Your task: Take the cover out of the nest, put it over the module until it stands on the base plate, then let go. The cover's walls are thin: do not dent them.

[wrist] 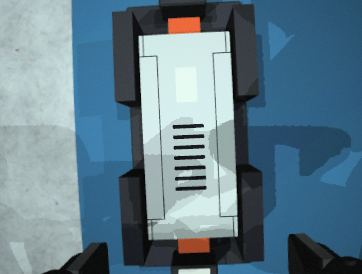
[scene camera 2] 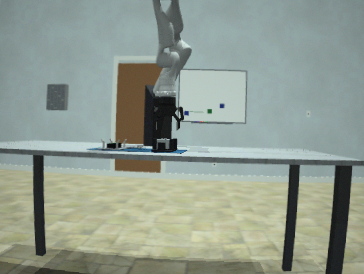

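Note:
The cover [wrist: 187, 110] is a pale grey, long box with a row of dark slots. It sits in the black nest [wrist: 127, 60] [scene camera 2: 172, 147], between its corner walls, with an orange block [wrist: 184, 25] showing at the far end and another [wrist: 194, 245] at the near end. My gripper [scene camera 2: 164, 132] [wrist: 198, 254] is open and empty, above the nest; its fingertips show at the bottom of the wrist view, apart from the cover on both sides. The dark module [scene camera 2: 114, 145] stands among small light posts to the left in the scene view; its base plate is too small to make out clearly.
A blue mat [scene camera 2: 180, 151] [wrist: 305, 215] lies under the nest on the light table [scene camera 2: 260, 154] [wrist: 35, 75]. The posts around the module stick up above it. A dark upright panel [scene camera 2: 148, 115] stands behind the gripper in the scene view.

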